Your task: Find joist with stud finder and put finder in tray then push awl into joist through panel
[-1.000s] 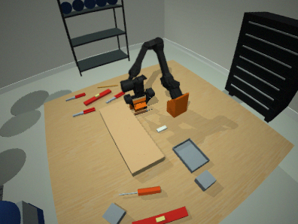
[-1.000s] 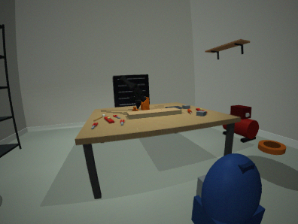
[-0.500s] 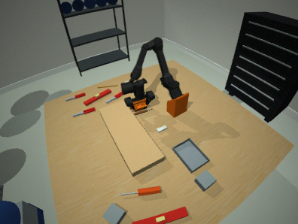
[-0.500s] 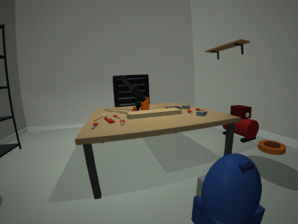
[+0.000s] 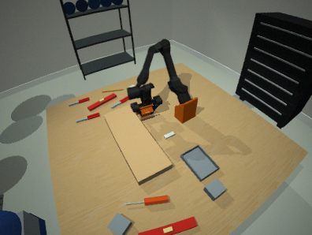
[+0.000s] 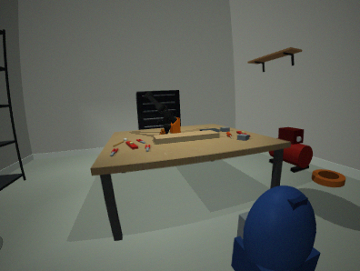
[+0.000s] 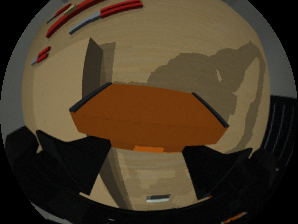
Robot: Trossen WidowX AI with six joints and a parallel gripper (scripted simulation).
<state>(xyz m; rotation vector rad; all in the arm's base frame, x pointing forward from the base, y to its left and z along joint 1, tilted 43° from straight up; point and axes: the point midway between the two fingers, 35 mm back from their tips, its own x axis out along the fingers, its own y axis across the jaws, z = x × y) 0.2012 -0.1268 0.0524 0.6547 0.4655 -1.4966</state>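
Right now the awl is 3 cm to the left of my gripper tip, 2 cm below it and 2 cm behind it. Also, from my gripper tip: indicator window 3 cm behind, 1 cm to the left, 1 cm below; then orange stud finder 2 cm behind; then grey tray 45 cm to the left, 5 cm behind, 1 cm below.
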